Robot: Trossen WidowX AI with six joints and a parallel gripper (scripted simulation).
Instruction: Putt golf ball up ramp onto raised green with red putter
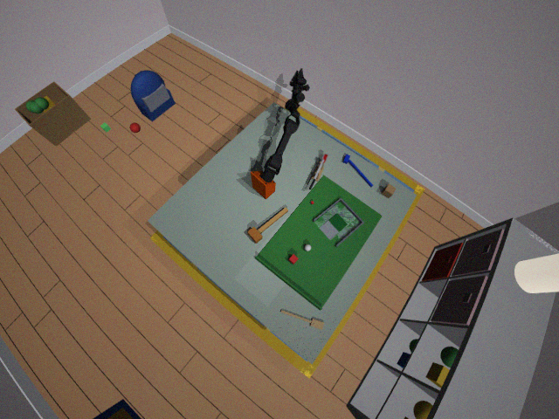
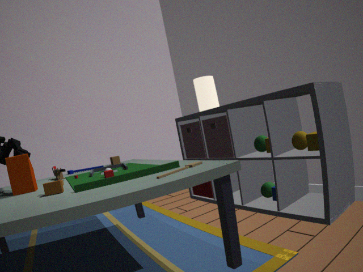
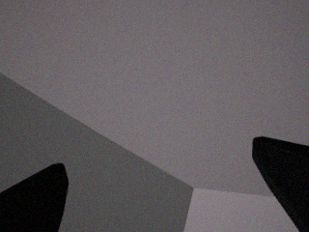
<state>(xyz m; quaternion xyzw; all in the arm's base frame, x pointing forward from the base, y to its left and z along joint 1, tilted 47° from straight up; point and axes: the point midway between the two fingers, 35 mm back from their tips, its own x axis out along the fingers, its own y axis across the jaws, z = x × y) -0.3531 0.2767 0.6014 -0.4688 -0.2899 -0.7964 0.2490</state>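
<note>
My gripper tip is 530 mm short of the red putter, 310 mm to the left of it and 310 mm above it. From my gripper tip the other things lie so: blue mallet: 700 mm ahead, 70 mm to the right, 350 mm below; green mat: 860 mm ahead, 610 mm to the right, 360 mm below; wooden block: 960 mm ahead, 40 mm to the right, 330 mm below.
</note>
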